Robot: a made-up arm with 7 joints. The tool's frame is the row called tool. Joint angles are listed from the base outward.
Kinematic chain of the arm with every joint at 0, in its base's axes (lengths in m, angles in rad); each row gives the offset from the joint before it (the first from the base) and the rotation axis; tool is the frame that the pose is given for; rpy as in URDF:
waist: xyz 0 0 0.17 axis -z
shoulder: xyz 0 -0.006 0.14 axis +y
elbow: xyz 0 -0.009 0.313 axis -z
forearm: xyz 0 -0.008 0.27 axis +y
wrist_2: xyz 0 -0.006 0.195 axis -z
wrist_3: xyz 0 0 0.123 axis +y
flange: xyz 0 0 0.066 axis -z
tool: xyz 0 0 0 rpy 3.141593 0 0
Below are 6 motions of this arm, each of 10 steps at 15 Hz.
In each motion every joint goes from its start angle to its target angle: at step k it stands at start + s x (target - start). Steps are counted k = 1, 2, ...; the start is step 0. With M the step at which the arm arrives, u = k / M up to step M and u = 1 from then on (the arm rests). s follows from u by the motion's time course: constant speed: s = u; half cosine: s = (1 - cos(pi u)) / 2; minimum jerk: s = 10 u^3 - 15 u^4 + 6 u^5.
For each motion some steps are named. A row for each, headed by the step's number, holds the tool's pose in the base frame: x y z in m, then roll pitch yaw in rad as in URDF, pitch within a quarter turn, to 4 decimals.
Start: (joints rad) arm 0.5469 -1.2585 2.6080 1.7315 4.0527 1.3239 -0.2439
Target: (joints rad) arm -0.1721 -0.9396 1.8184 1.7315 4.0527 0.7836 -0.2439
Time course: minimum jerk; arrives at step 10
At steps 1, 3, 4, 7, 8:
1: -0.6477 0.1330 0.2296 2.1739 -1.0831 1.5238
3: -0.6666 0.0274 0.2805 2.2381 -1.0531 1.6331
4: -0.6640 -0.0794 0.3340 2.3037 -1.0292 1.7476
7: -0.5041 -0.3883 0.5235 2.5514 -0.9993 2.1449
8: -0.4480 -0.4317 0.5614 2.6091 -1.0031 2.2228

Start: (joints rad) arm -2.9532 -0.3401 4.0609 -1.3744 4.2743 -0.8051 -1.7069
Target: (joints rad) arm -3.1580 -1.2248 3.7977 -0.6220 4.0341 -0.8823 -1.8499
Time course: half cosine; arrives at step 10
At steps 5, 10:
5: 0.4057 0.1469 1.0502 2.9442 0.0539 -2.9761
10: 0.7792 0.0973 0.7810 2.3571 -0.5634 -2.7050

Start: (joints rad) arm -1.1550 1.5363 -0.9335 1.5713 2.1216 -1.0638 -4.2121
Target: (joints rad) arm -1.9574 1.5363 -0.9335 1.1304 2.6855 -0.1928 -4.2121
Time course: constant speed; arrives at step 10
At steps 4, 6, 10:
4: -0.2300 0.6489 0.1263 1.2107 -1.2084 2.1389
6: -0.3284 0.6421 0.1194 0.5165 -1.2198 2.8236
10: -0.5229 0.5892 0.1198 -0.4411 -0.9919 -2.5696

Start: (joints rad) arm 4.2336 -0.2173 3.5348 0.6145 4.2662 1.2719 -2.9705
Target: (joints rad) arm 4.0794 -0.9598 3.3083 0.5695 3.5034 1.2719 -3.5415
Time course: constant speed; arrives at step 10
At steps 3, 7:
3: 0.2599 -0.4530 1.0407 2.2117 -0.3798 -1.5380
7: 0.3932 -0.5869 0.8755 2.4254 0.1117 -1.1480

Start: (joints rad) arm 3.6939 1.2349 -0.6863 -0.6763 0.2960 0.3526 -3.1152
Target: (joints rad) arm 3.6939 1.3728 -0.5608 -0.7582 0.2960 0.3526 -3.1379
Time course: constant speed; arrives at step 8
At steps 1, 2, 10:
1: -0.5873 0.5621 0.7435 2.4094 -0.8585 -0.0194
2: -0.5908 0.5635 0.7337 2.4172 -0.8711 -0.0348
10: -0.6109 0.5680 0.6749 2.4813 -0.9447 -0.1346

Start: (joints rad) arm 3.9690 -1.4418 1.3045 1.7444 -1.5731 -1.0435 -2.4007
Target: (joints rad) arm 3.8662 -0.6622 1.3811 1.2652 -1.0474 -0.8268 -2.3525
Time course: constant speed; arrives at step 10
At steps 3, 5, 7, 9, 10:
3: 0.6436 -0.1205 0.5344 0.9490 0.1304 -1.3174
5: 0.6419 -0.1030 0.6320 1.1345 -0.0437 -1.3724
7: 0.6234 -0.0762 0.7324 1.3387 -0.2060 -1.4533
9: 0.5868 -0.0401 0.8316 1.5690 -0.3478 -1.5669
10: 0.5615 -0.0188 0.8795 1.6959 -0.4075 -1.6375

